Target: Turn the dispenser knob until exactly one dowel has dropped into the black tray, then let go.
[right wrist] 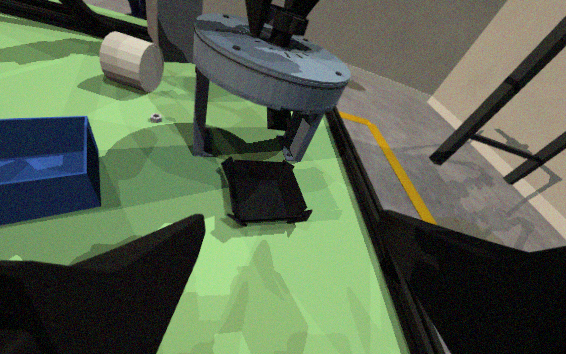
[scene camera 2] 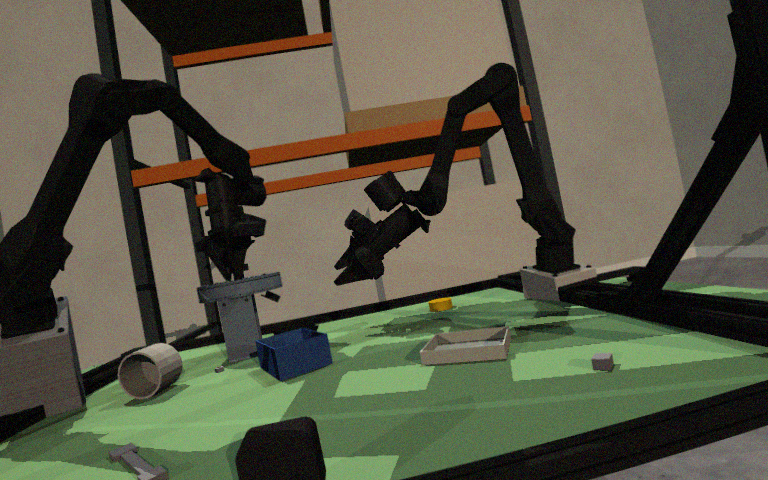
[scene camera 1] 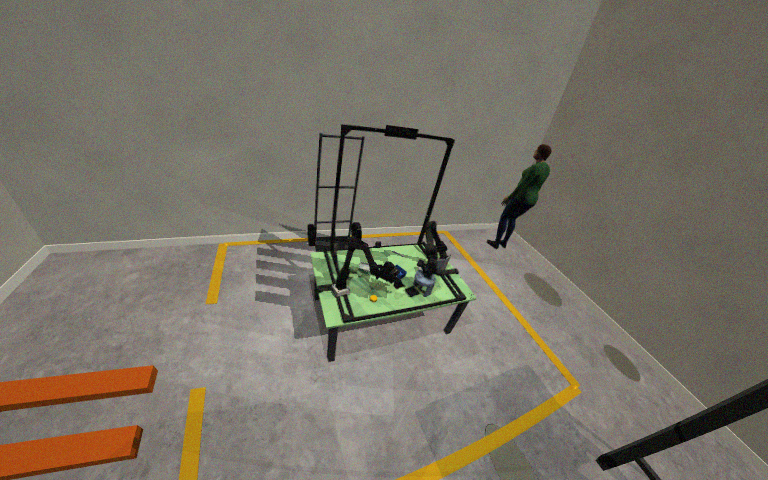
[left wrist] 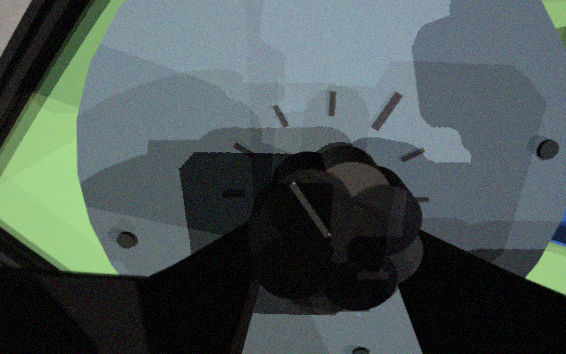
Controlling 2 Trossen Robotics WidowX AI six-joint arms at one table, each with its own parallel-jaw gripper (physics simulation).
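Where they show: left gripper, fingertip midpoint: (right wrist: 270, 36) (scene camera 2: 233, 279); right gripper, fingertip midpoint: (right wrist: 293, 220) (scene camera 2: 335, 275) (scene camera 1: 402, 283); left arm's base at its link origin: (scene camera 2: 29, 320) (scene camera 1: 443, 257); right arm's base at its link origin: (scene camera 2: 556, 267) (scene camera 1: 340, 286).
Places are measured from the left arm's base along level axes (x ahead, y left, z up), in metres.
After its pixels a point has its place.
Observation:
The grey round dispenser (scene camera 1: 424, 281) {x 0.388, y 0.042, z -0.001 m} (scene camera 2: 240, 325) (right wrist: 270, 87) {x 0.402, y -0.027, z -0.014 m} stands on legs near the table edge. Its dark knob (left wrist: 305, 260) {x 0.330, y 0.025, z 0.029 m} carries a pale line slanting to the upper left in the left wrist view; a longer dial mark lies to the upper right. My left gripper (scene camera 2: 232, 277) {x 0.323, y 0.015, z 0.001 m} (left wrist: 327, 234) {x 0.323, y 0.015, z 0.001 m} points down from above, shut on the knob. The black tray (right wrist: 270, 219) {x 0.457, y -0.024, z -0.127 m} sits on the table before the dispenser legs; I can make out no dowel in its dark inside. My right gripper (scene camera 2: 338, 274) {x 0.505, y -0.071, z -0.030 m} (right wrist: 293, 220) {x 0.505, y -0.071, z -0.030 m} is open and empty, above the table, apart from the tray.
A blue bin (scene camera 2: 294, 356) {x 0.315, y -0.267, z -0.118 m} (right wrist: 45, 192) {x 0.375, y -0.190, z -0.115 m} stands beside the dispenser. A beige cylinder (scene camera 2: 169, 362) {x 0.173, y -0.117, z -0.103 m} (right wrist: 122, 60) {x 0.176, y -0.110, z -0.096 m} and a small nut (right wrist: 156, 118) {x 0.253, y -0.086, z -0.139 m} lie nearby. A beige tray (scene camera 2: 467, 354) {x 0.455, y -0.462, z -0.136 m}, a yellow disc (scene camera 1: 373, 298) {x 0.701, y -0.160, z -0.126 m} (scene camera 2: 440, 304) {x 0.677, y -0.182, z -0.132 m} and a small block (scene camera 2: 602, 362) {x 0.485, y -0.610, z -0.138 m} rest farther off. A person (scene camera 1: 529, 183) stands beyond the table.

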